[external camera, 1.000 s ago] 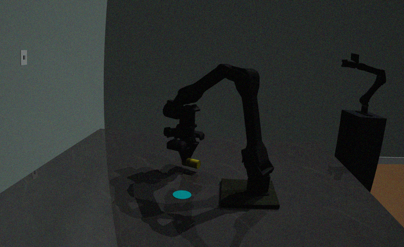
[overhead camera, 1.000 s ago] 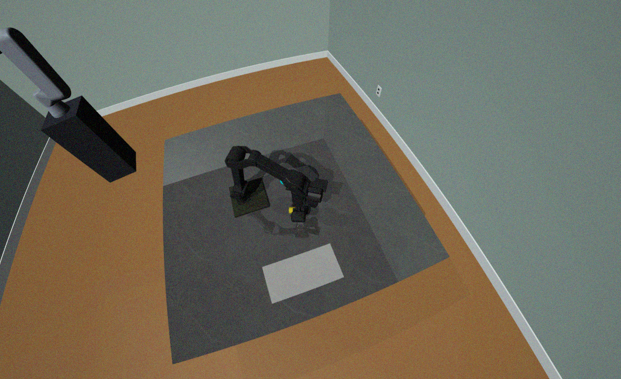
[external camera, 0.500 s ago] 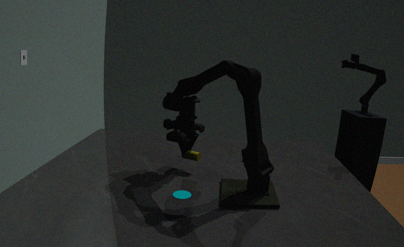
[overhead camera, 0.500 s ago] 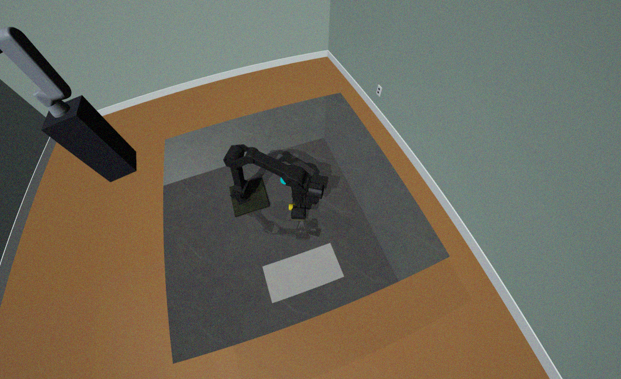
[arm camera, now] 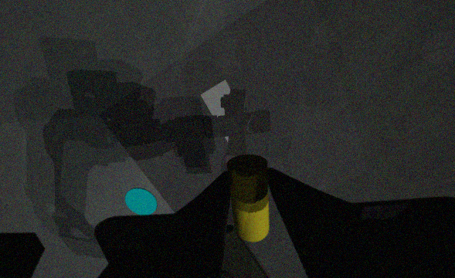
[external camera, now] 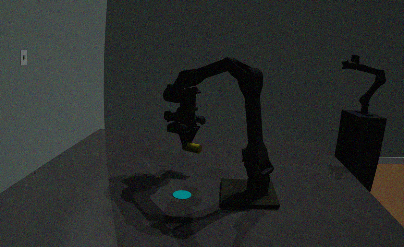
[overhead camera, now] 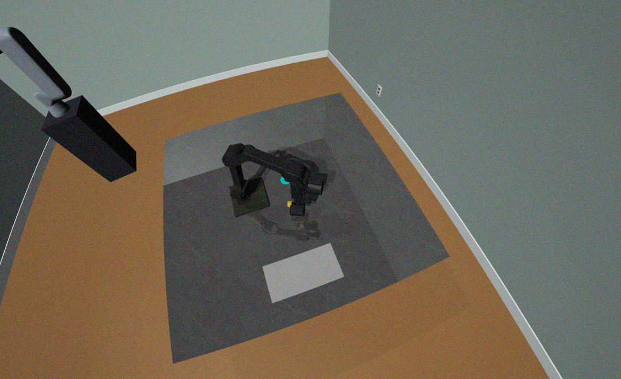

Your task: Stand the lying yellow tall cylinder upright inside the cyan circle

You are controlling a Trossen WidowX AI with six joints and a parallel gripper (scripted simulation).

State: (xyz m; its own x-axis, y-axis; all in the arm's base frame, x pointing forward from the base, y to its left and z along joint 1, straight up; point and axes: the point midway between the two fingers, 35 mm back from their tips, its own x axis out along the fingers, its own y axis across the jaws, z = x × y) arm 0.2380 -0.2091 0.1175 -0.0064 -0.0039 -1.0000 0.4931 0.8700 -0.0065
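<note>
My gripper tip is 10 mm short of the cyan circle, 220 mm to the right of it and 90 mm above it. The rest, counted from my gripper tip: yellow cylinder: 20 mm behind, 10 mm to the left.
</note>
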